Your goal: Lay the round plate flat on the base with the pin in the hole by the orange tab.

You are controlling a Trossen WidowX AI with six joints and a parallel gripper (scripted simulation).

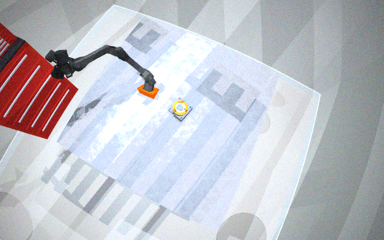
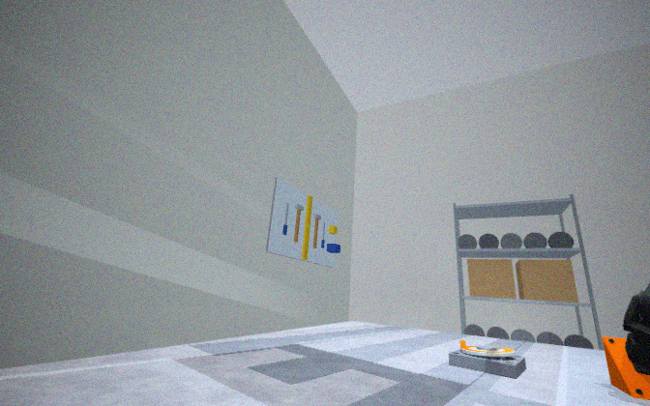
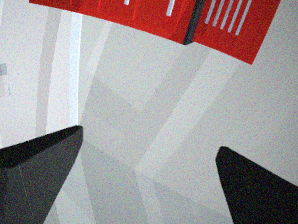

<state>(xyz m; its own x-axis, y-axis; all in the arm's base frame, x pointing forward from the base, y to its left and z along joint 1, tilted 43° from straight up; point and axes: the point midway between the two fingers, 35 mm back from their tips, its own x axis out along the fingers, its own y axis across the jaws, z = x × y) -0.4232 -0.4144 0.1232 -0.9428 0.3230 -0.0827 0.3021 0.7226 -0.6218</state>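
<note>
The grey base block lies 75 cm ahead of my gripper tip, 35 cm below it and 22 cm to the left of it.
</note>
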